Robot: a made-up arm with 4 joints.
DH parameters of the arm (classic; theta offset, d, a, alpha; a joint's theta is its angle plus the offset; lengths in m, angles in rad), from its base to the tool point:
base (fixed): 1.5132 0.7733 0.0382 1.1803
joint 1: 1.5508 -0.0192 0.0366 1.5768
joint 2: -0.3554 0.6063 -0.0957 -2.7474
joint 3: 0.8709 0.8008 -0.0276 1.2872
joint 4: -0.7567 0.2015 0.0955 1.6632
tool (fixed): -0.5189 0.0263 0 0
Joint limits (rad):
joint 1: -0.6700..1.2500
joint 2: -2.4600..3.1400
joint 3: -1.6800..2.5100
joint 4: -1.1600..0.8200
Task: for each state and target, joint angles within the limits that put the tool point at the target. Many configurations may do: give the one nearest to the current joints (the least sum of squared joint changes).
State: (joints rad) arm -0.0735 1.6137 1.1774 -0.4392
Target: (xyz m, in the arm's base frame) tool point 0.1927 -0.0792 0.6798
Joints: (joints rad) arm 0.1481 1.6539 1.1494 -0.4612
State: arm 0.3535 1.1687 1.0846 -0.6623
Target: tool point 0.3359 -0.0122 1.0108
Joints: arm -0.2071 0.4632 0.3808 -0.9092
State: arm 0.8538 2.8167 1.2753 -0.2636
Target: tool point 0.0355 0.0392 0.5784
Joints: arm 1.0487 2.3998 1.6528 -0.3893
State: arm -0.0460 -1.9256 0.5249 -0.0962
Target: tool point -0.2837 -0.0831 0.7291
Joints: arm 0.0502 -2.2211 0.9296 -0.0440
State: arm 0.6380 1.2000 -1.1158 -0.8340
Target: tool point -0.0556 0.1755 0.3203
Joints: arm 0.4889 1.7536 -1.5978 -0.9298
